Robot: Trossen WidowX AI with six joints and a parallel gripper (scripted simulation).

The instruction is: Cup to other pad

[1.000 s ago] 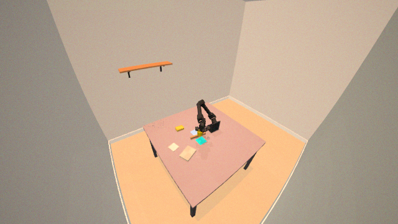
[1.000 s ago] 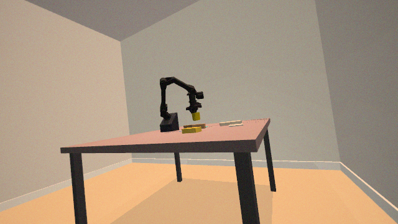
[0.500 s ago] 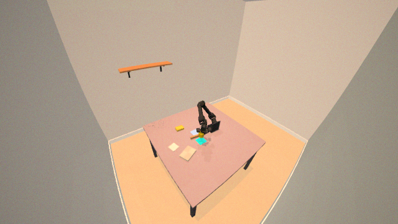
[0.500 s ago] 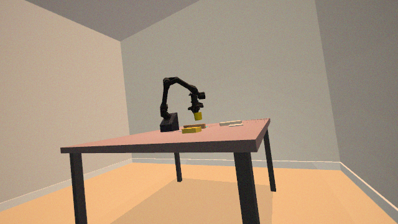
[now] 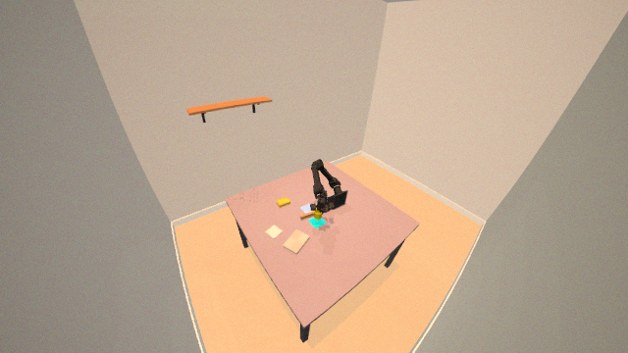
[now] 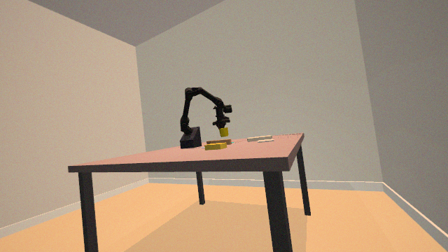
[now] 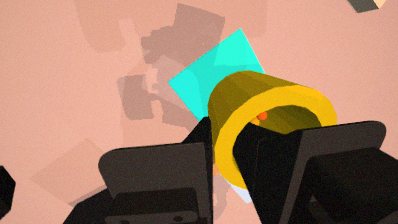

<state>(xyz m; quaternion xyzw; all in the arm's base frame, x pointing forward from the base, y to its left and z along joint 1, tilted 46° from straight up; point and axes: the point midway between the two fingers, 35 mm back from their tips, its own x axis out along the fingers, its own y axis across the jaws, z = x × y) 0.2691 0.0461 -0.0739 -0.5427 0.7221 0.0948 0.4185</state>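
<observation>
The cyan pad lies 20 mm ahead of my gripper tip, 20 mm to the right of it and 100 mm below it. From my gripper tip the other things lie so: yellow cup 20 mm ahead, 20 mm to the right; small marble 30 mm ahead, 30 mm to the right, 20 mm below; orange wooden bar 10 mm ahead, 100 mm to the right, 80 mm below.
</observation>
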